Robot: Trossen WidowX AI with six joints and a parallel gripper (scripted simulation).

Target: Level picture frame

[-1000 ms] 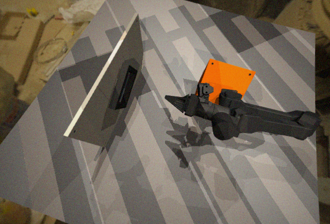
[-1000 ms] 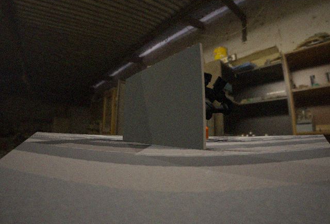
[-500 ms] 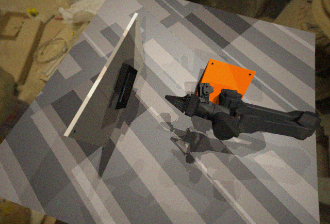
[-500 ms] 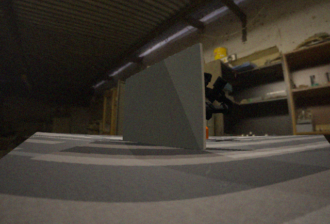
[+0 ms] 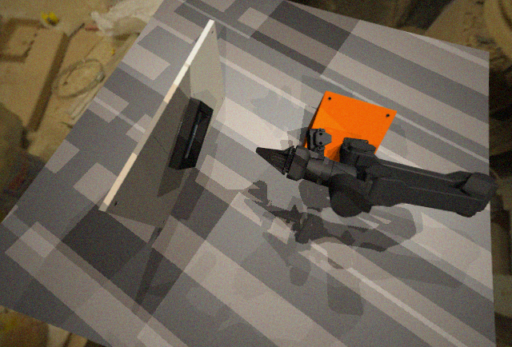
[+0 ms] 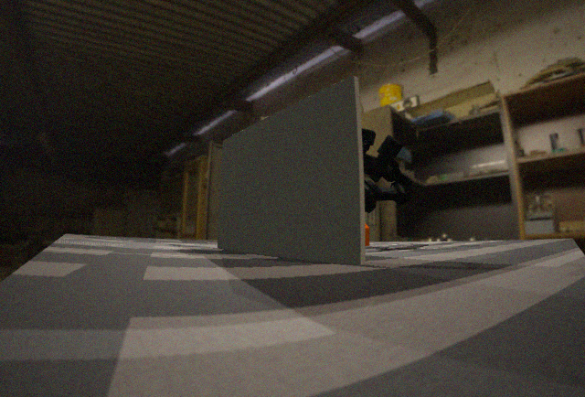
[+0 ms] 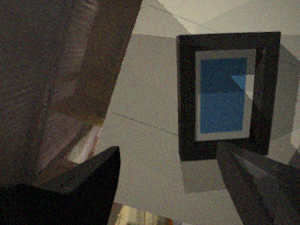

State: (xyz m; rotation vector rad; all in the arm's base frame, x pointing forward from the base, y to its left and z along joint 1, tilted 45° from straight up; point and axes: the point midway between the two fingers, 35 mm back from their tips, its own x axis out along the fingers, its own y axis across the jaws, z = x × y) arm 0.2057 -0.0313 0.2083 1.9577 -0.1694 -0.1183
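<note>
Now: gripper tip 180 mm short of the picture frame, 40 mm to the left of it and 90 mm above it. Round my gripper tip: grey wall panel: 190 mm ahead, 40 mm to the right, 90 mm below.
</note>
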